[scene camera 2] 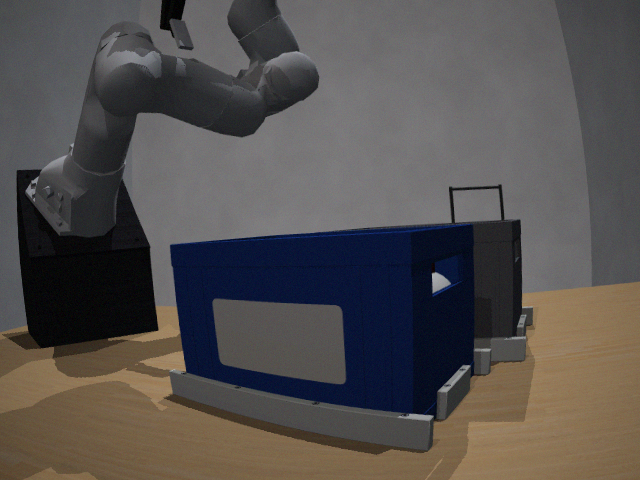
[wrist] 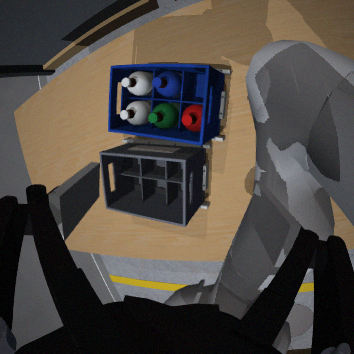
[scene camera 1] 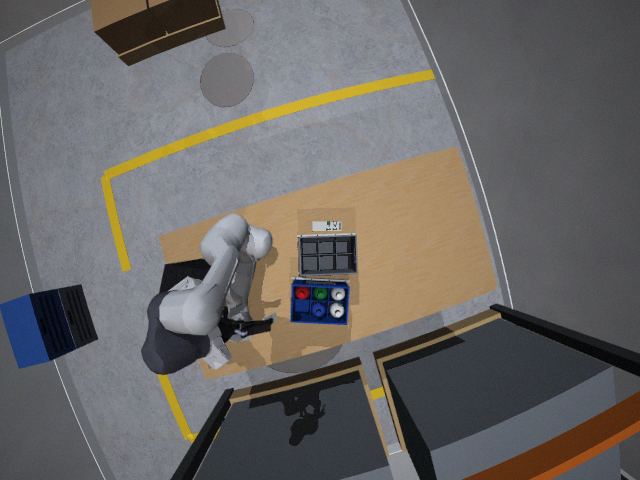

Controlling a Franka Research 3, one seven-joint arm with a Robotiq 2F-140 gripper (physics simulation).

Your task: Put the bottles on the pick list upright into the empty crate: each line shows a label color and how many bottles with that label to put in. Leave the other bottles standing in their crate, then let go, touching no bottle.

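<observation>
The blue crate (scene camera 1: 319, 322) (scene camera 2: 196, 279) (wrist: 215, 75) holds upright bottles: red (scene camera 1: 301, 292) (wrist: 194, 119), green (scene camera 1: 320, 292) (wrist: 167, 115), blue (scene camera 1: 318, 310) (wrist: 169, 83), white (scene camera 1: 338, 293) (wrist: 138, 112) and another white (scene camera 1: 337, 310) (wrist: 140, 82). The compartment beside both red and blue is empty. The dark grey crate (scene camera 1: 327, 273) (scene camera 2: 493, 279) (wrist: 196, 165) beside it has empty compartments. The pick list (scene camera 1: 320, 225) has a green mark; its small print is unreadable. My gripper (scene camera 1: 258, 328) (wrist: 175, 190) is open and empty, raised left of the blue crate in scene camera 1, touching no bottle.
Grey rails (scene camera 2: 299, 408) line the crates' bases on the wooden table (scene camera 1: 413, 222) (scene camera 2: 578, 361). My own arm (scene camera 1: 217, 279) (wrist: 295, 150) is folded close to the gripper. Large dark bins (scene camera 1: 310, 428) stand past the table's lower edge in scene camera 1.
</observation>
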